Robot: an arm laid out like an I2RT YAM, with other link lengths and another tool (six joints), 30 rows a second.
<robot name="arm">
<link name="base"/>
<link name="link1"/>
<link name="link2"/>
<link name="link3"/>
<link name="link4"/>
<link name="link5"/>
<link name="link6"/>
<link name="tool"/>
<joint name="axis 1" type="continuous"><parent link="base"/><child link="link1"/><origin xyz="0 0 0.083" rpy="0 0 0"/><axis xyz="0 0 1"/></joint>
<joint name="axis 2" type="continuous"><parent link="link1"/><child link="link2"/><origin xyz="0.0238 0.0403 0.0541" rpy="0 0 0"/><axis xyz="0 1 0"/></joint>
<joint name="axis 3" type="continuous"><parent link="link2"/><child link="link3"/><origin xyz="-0.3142 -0.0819 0" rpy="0 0 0"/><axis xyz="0 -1 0"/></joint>
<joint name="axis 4" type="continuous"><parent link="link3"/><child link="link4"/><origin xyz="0.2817 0.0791 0.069" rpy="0 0 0"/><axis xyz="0 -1 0"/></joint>
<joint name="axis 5" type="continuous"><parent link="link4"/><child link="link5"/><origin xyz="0.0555 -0.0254 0.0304" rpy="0 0 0"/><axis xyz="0 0 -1"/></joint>
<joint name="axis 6" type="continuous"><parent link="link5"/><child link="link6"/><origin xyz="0.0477 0 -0.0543" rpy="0 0 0"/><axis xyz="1 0 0"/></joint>
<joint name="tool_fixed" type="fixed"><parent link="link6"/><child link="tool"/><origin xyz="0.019 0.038 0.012" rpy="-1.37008 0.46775 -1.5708"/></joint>
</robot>
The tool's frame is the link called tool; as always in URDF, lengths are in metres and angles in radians. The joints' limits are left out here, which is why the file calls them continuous.
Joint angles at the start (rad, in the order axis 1, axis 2, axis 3, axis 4, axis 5, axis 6):
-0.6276 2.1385 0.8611 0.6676 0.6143 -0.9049
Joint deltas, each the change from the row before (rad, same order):
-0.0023 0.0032 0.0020 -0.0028 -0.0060 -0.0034
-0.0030 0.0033 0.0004 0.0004 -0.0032 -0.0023
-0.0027 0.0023 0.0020 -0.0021 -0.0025 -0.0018
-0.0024 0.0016 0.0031 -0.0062 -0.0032 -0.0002
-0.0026 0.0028 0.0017 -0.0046 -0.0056 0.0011
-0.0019 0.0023 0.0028 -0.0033 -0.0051 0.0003
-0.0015 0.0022 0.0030 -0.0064 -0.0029 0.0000
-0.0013 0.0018 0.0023 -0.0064 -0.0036 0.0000
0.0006 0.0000 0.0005 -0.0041 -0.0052 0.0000
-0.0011 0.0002 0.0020 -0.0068 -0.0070 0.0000
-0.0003 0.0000 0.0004 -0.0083 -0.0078 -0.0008
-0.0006 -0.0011 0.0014 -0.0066 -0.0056 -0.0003
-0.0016 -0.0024 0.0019 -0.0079 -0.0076 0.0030
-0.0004 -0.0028 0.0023 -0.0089 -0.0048 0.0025
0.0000 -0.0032 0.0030 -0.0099 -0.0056 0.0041
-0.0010 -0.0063 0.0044 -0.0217 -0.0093 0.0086
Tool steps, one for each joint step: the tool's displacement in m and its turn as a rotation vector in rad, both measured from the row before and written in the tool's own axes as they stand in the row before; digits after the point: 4 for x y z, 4 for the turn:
-0.0003 0.0010 0.0007 -0.0019 -0.0063 -0.0034
0.0000 0.0014 0.0008 -0.0024 -0.0024 -0.0019
0.0003 0.0008 0.0009 -0.0025 -0.0018 -0.0015
0.0002 0.0005 0.0008 -0.0037 -0.0034 -0.0010
-0.0002 0.0011 0.0006 -0.0035 -0.0056 0.0003
-0.0001 0.0003 0.0008 -0.0011 -0.0045 0.0006
-0.0002 0.0006 0.0006 -0.0039 -0.0041 -0.0016
-0.0002 0.0006 0.0004 -0.0037 -0.0050 -0.0016
-0.0006 0.0000 -0.0004 -0.0001 -0.0067 -0.0010
-0.0002 0.0001 0.0000 -0.0015 -0.0078 -0.0006
-0.0006 0.0006 -0.0006 -0.0029 -0.0105 -0.0028
0.0000 -0.0002 -0.0003 -0.0011 -0.0065 -0.0009
0.0005 -0.0006 -0.0002 -0.0005 -0.0067 0.0034
0.0004 -0.0009 -0.0004 -0.0011 -0.0052 0.0018
0.0004 -0.0013 -0.0004 -0.0005 -0.0058 0.0034
0.0009 -0.0016 -0.0010 -0.0053 -0.0109 0.0058

